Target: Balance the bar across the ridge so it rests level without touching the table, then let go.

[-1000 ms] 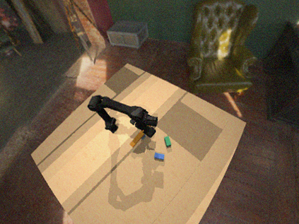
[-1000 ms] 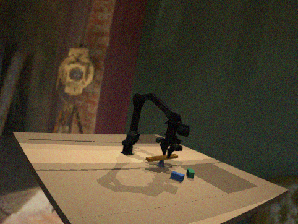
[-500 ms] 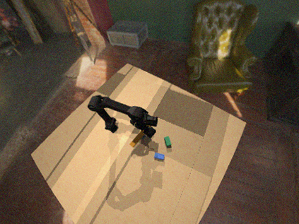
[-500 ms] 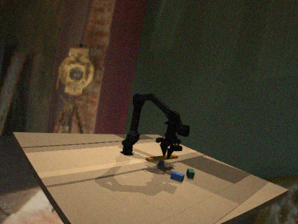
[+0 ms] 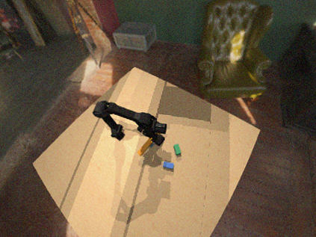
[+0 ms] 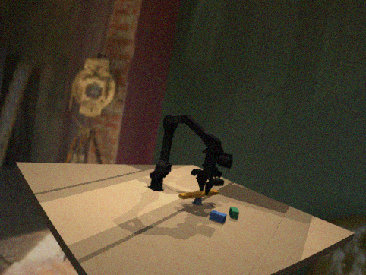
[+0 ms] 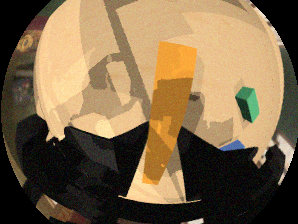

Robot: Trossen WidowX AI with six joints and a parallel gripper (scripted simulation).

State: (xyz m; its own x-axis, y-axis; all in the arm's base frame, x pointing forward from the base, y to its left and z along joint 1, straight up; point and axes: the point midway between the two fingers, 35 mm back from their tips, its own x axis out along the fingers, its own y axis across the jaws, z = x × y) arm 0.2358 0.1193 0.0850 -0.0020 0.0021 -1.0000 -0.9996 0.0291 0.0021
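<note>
Now: gripper tip 30 mm to the left of the orange bar. Round my gripper tip: green block: 180 mm ahead, 40 mm to the left, 30 mm below; then blue block: 190 mm ahead, 80 mm to the right, 30 mm below.
</note>
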